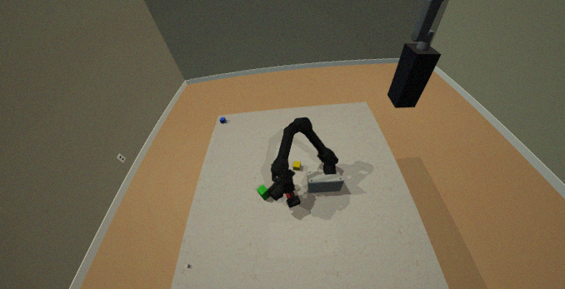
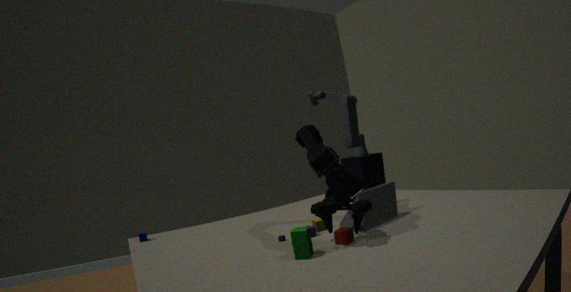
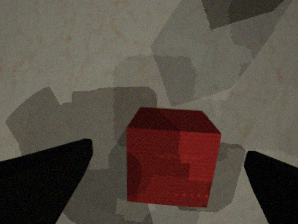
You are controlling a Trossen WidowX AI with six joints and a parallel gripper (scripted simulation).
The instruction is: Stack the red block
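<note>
My gripper tip is 10 mm above the red block. From my gripper tip the other things lie so: purple block 160 mm to the right, 30 mm ahead, 10 mm below; then yellow block 190 mm to the right, 40 mm behind, 10 mm below; then small grey cube 210 mm to the right, 110 mm ahead, 20 mm below.
</note>
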